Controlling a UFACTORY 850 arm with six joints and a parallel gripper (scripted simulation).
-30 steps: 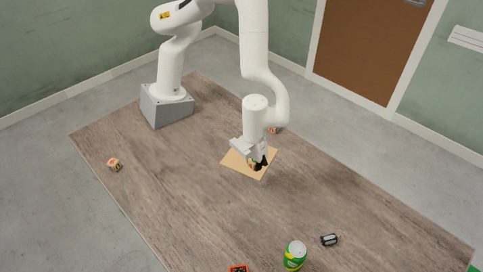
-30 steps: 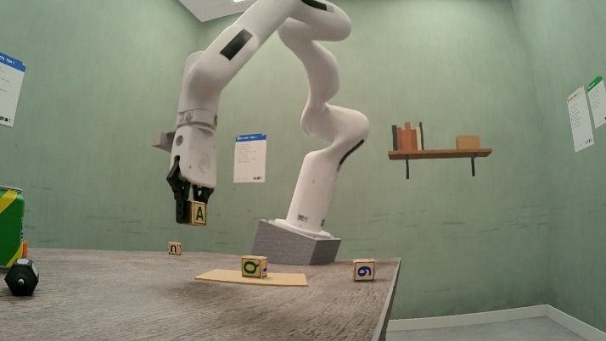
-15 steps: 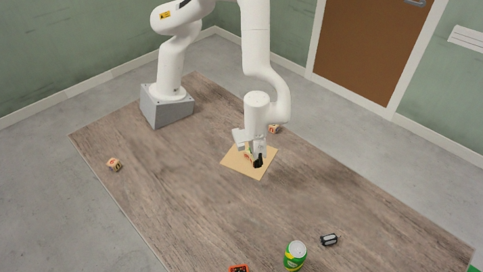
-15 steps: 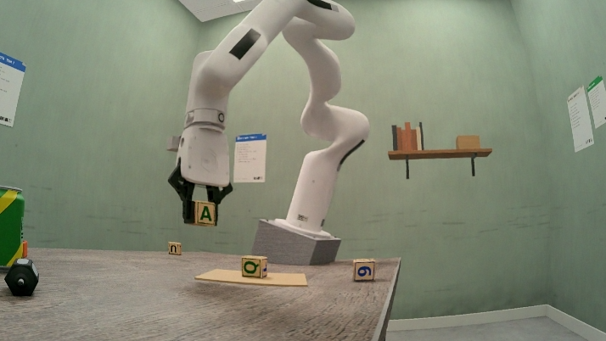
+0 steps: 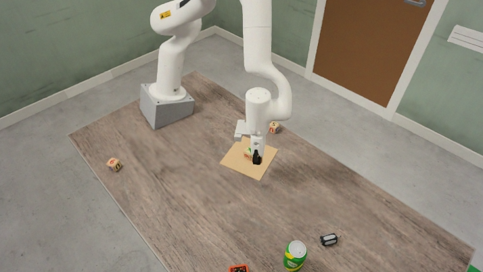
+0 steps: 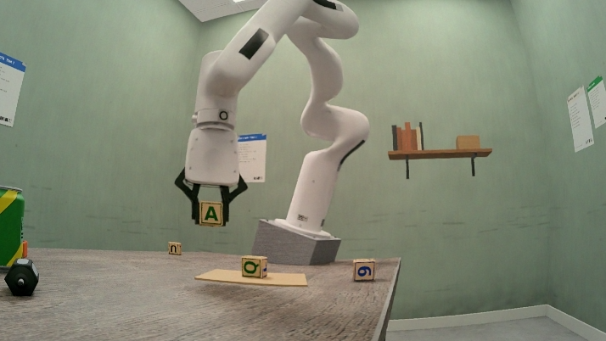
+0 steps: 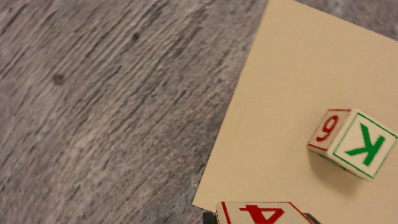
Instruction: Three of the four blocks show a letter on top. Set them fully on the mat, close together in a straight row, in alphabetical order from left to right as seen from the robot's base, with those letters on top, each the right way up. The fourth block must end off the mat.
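My gripper is now 90 mm past the tan mat, 60 mm to the right of it and 120 mm above it. Round my hand: D block right at my hand; black object 390 mm ahead, 60 mm to the right, 100 mm below; green can 330 mm ahead, 220 mm to the right, 60 mm below.
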